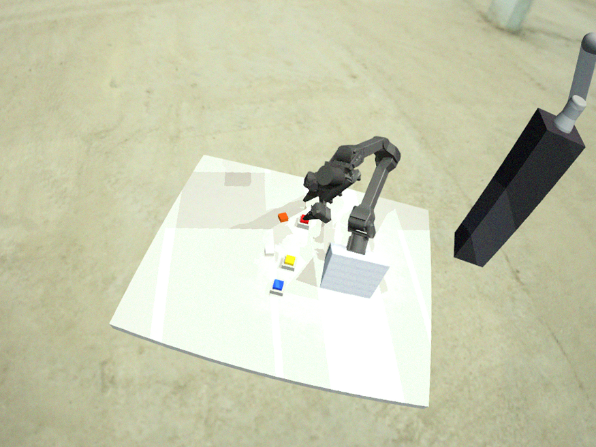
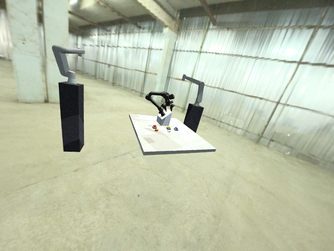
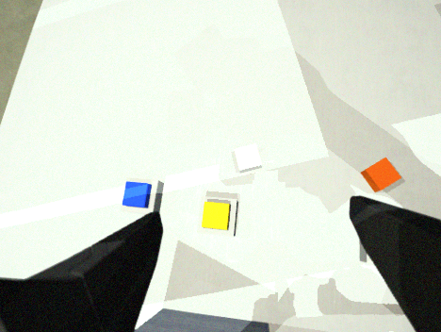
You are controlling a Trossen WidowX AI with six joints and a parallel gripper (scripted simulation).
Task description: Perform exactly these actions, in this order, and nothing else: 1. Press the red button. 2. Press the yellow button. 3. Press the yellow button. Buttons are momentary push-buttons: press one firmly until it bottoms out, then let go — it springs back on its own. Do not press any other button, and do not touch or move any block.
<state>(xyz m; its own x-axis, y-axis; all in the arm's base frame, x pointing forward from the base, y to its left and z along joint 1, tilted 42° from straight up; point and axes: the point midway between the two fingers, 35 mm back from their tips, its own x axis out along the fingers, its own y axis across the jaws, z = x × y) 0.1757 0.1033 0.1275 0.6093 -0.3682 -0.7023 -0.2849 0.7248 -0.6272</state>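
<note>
The yellow button lies 22 cm below my gripper tip and 5 cm to the left of it. Also, from my gripper tip: orange block (25 cm below, 15 cm to the right, 10 cm ahead); blue button (22 cm below, 17 cm to the left, 1 cm ahead); white block (25 cm below, 9 cm ahead, 3 cm to the left).
</note>
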